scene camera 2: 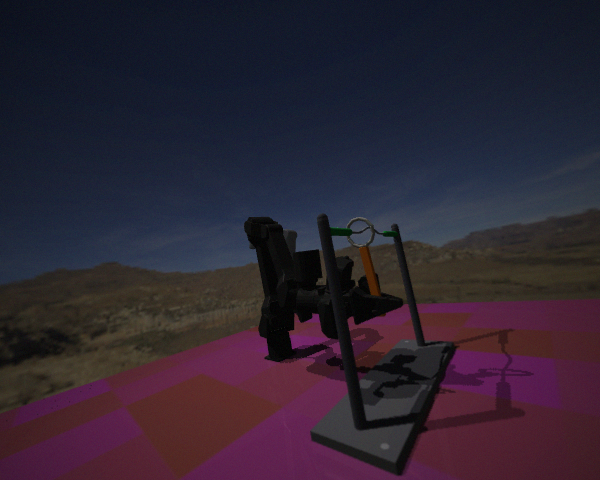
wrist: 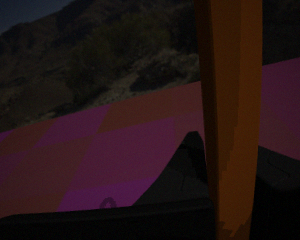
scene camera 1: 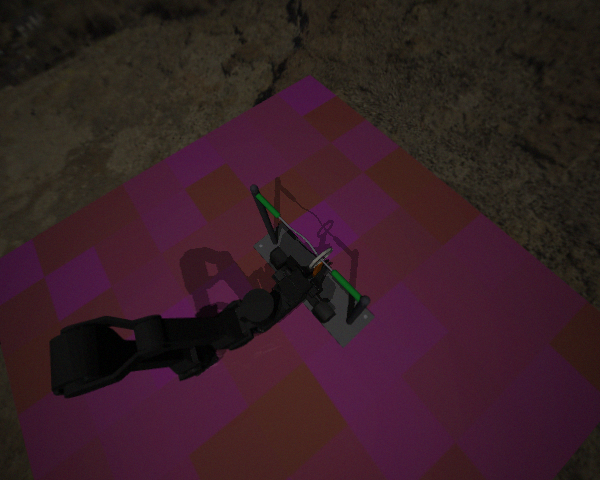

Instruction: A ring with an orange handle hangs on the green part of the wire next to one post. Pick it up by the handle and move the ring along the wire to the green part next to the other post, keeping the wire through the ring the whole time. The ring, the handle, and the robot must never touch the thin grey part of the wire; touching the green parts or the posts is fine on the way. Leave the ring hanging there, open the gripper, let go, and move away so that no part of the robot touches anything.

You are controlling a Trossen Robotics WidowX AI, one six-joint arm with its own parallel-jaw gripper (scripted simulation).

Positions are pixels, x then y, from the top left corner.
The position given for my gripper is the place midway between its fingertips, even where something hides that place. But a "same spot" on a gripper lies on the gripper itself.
Labels:
my gripper: scene camera 2; wrist; scene camera 1 329, 261
same spot on my gripper: (wrist: 179, 196) = (scene camera 2: 370, 293)

